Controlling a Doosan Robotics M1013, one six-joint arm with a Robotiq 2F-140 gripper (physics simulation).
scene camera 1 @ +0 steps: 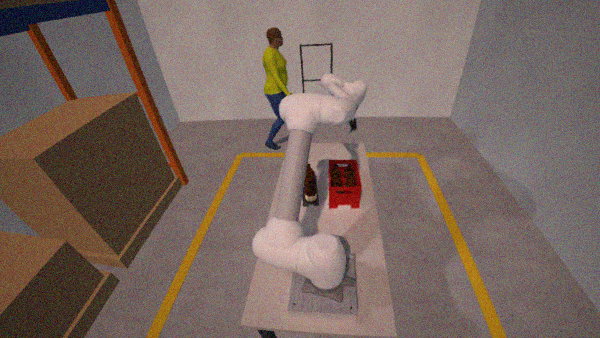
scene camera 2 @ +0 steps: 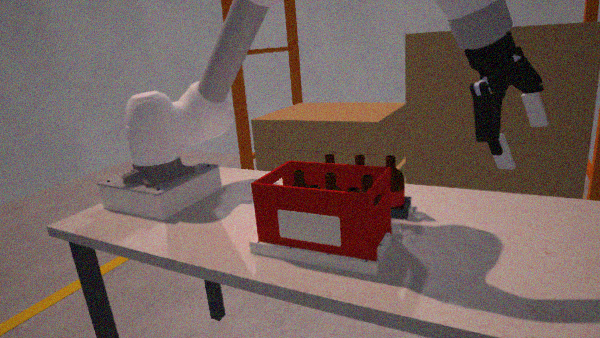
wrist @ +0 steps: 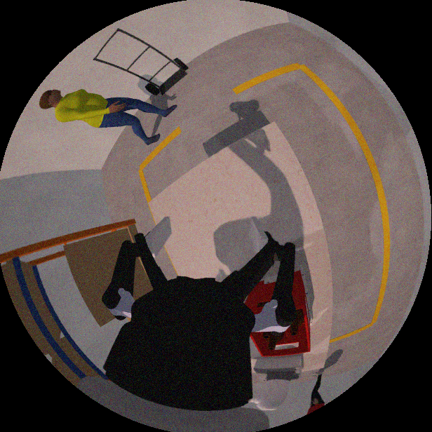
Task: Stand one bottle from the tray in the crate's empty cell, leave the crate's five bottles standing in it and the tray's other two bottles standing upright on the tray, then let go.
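Frame: origin at the arm's base, x ahead, y left, z up, level; millimetres.
Seen in the pictures: gripper, fingertip midpoint: (scene camera 1: 340, 128) (scene camera 2: 524, 145); arm's base, origin of the base link: (scene camera 1: 325, 278) (scene camera 2: 159, 174).
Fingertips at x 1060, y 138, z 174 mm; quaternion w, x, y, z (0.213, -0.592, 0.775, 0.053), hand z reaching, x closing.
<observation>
Pixels of each thing's top centre, then the offset from my fingertips to it. Level surfaces: height alone.
- red crate, middle of its top: (scene camera 2: 322, 175) (scene camera 1: 344, 172) dz -87, dx -397, dy -97 mm
- dark tray, middle of its top: (scene camera 2: 360, 200) (scene camera 1: 309, 188) dz -236, dx -435, dy +124 mm
- nearest, middle of its top: (scene camera 2: 329, 155) (scene camera 1: 309, 181) dz -102, dx -514, dy +92 mm
- end bottle, middle of its top: (scene camera 2: 390, 156) dz -102, dx -351, dy +150 mm
- light table, its level: dz -262 mm
The red crate (scene camera 1: 345, 198) (scene camera 2: 265, 215) (wrist: 300, 282) stands upright on the table. Dark bottles (scene camera 1: 349, 176) (scene camera 2: 330, 181) stand in it; which cell is empty cannot be told. The dark tray (scene camera 1: 306, 203) (scene camera 2: 401, 212) lies beside the crate, on its far side in the second scene view. Brown bottles stand upright in a row on it, the nearest (scene camera 1: 310, 187) partly overlapping the others in the first scene view; the end bottle (scene camera 2: 397, 180) shows behind the crate's corner. My gripper (scene camera 2: 520, 131) (wrist: 208, 224) is open and empty, tilted, high above the table beyond the crate and tray.
The light table (scene camera 1: 367, 300) (scene camera 2: 525, 240) (wrist: 200, 200) carries the arm's base. A person in a yellow top (scene camera 1: 275, 70) (wrist: 82, 106) and a hand truck (scene camera 1: 301, 62) (wrist: 139, 57) are beyond the table's end. Large boxes (scene camera 1: 110, 175) (scene camera 2: 325, 135) and an orange-posted rack (scene camera 1: 145, 90) (scene camera 2: 295, 60) stand to one side.
</observation>
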